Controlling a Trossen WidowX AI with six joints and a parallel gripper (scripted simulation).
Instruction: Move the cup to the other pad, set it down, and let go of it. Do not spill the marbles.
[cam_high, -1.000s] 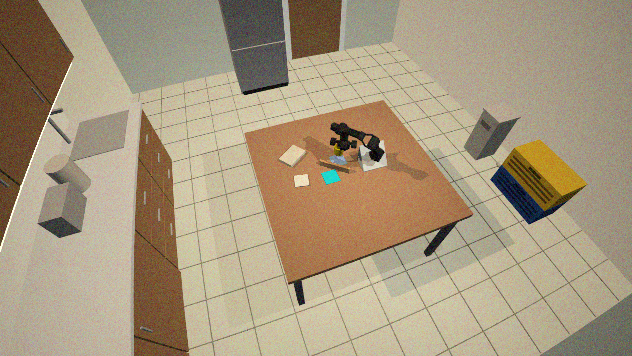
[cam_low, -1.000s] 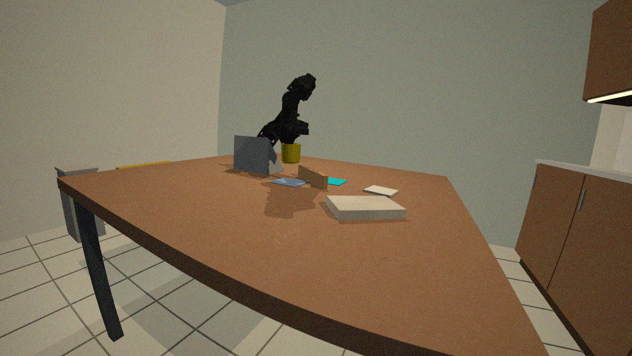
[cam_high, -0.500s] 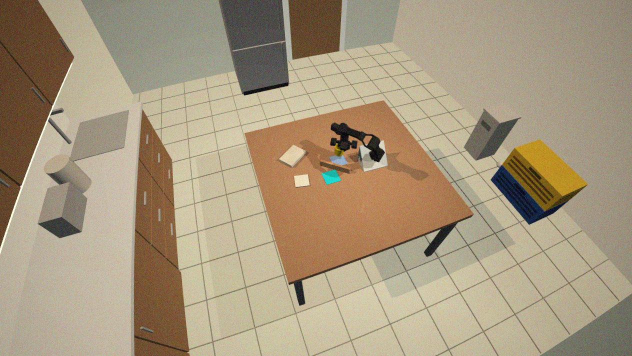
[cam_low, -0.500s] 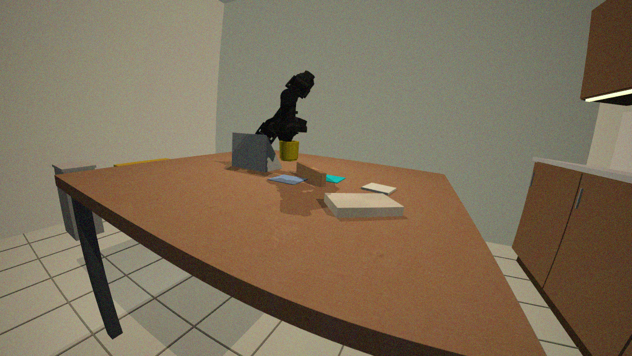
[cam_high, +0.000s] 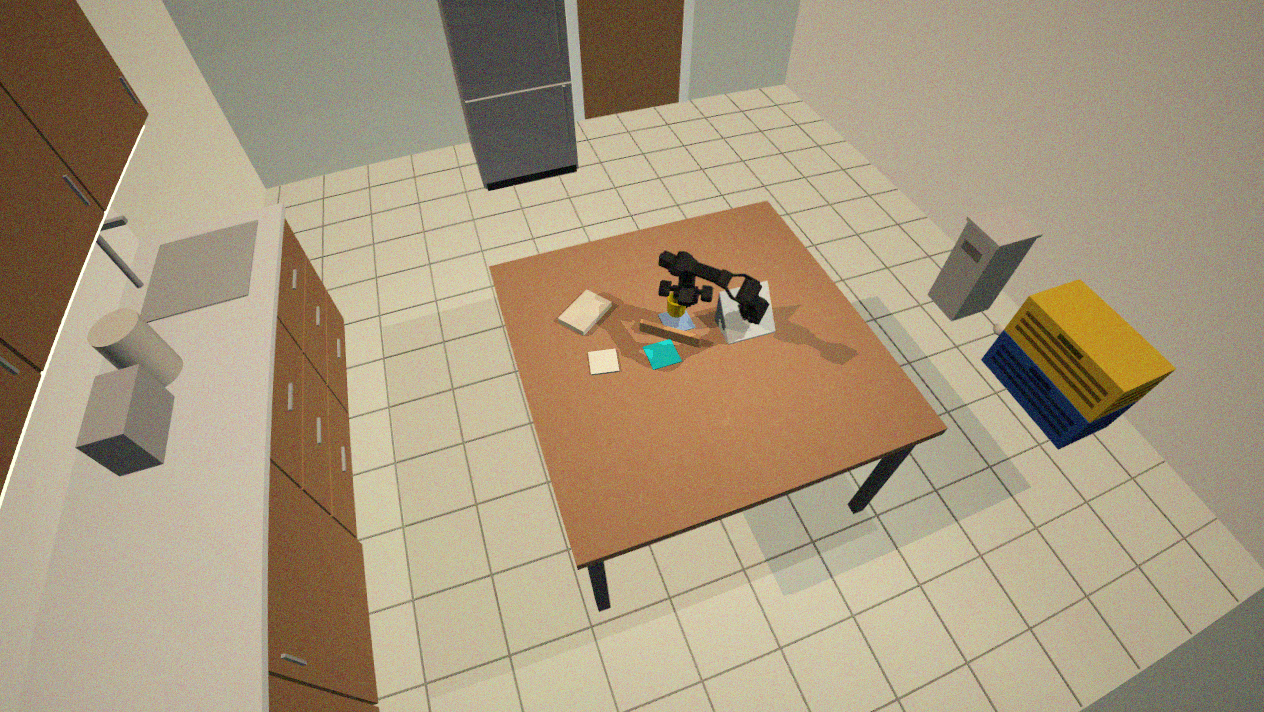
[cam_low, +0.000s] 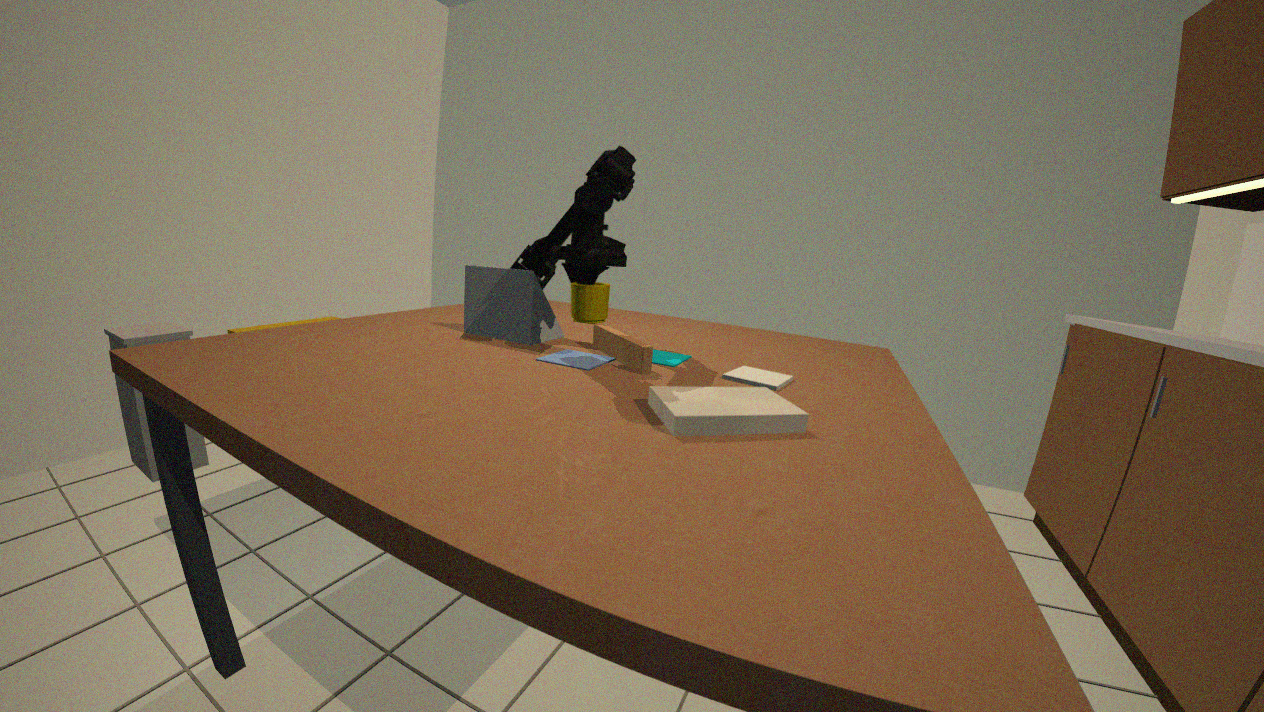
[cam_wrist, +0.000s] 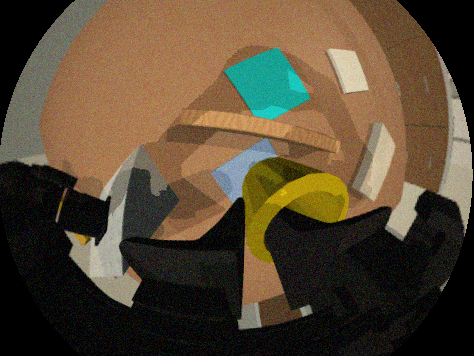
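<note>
Now: gripper tip 13 cm short of the cyan pad, 9 cm to the right of it and 11 cm above it. Also, from my gripper tip: low wooden bar: 7 cm ahead, 3 cm to the left, 9 cm below; then yellow cup: 2 cm ahead, 2 cm to the right; then pale blue pad: 1 cm ahead, 3 cm to the right, 11 cm below.
</note>
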